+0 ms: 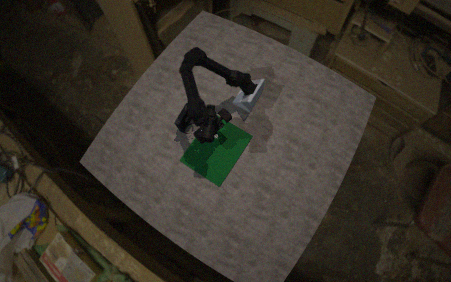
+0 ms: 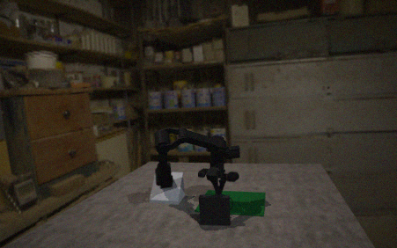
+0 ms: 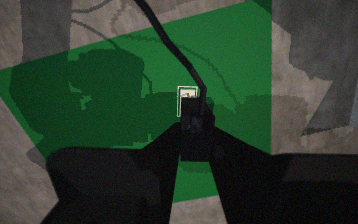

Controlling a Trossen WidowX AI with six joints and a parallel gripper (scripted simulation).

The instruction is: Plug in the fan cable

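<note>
Right now the green board is 60 mm ahead of my gripper tip, 30 mm to the left of it and 80 mm below it. Also, from my gripper tip: dark fan: 10 mm behind, 160 mm to the right; then dark plug: 10 mm to the right, 10 mm above.
</note>
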